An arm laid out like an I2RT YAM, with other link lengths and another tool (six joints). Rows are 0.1 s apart.
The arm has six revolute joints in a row. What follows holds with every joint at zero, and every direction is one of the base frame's.
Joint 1 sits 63.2 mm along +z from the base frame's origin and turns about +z.
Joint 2 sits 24.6 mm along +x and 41.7 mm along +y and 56 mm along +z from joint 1 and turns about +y.
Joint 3 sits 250.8 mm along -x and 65.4 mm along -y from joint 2 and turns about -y.
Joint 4 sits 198.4 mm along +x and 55.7 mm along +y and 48.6 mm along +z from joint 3 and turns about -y.
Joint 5 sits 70.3 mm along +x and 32.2 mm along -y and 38.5 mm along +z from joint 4 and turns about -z.
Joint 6 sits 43.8 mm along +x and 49.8 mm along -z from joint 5 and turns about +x.
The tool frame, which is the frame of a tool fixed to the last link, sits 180 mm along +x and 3 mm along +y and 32 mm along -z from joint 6; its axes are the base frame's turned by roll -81.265, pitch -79.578 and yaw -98.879 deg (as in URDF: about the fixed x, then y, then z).
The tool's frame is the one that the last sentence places.
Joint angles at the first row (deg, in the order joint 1, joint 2, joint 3, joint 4, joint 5, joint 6):
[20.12 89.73 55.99 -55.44 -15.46 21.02]
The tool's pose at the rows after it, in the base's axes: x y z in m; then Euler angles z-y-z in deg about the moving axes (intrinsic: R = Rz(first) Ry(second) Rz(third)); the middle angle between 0 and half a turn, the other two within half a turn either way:
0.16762, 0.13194, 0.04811, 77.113, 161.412, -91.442
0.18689, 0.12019, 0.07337, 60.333, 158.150, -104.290
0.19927, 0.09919, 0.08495, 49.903, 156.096, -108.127
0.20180, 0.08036, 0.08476, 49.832, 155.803, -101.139
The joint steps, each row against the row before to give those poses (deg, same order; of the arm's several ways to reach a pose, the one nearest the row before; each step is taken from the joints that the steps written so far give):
[-3.17 -5.63 3.91 -2.32 -1.38 -1.99]
[-4.59 -4.86 2.80 -2.12 0.00 0.13]
[-6.67 -3.06 0.41 -0.87 -0.37 0.35]
[-7.65 0.51 -0.24 -1.38 -2.36 -0.64]

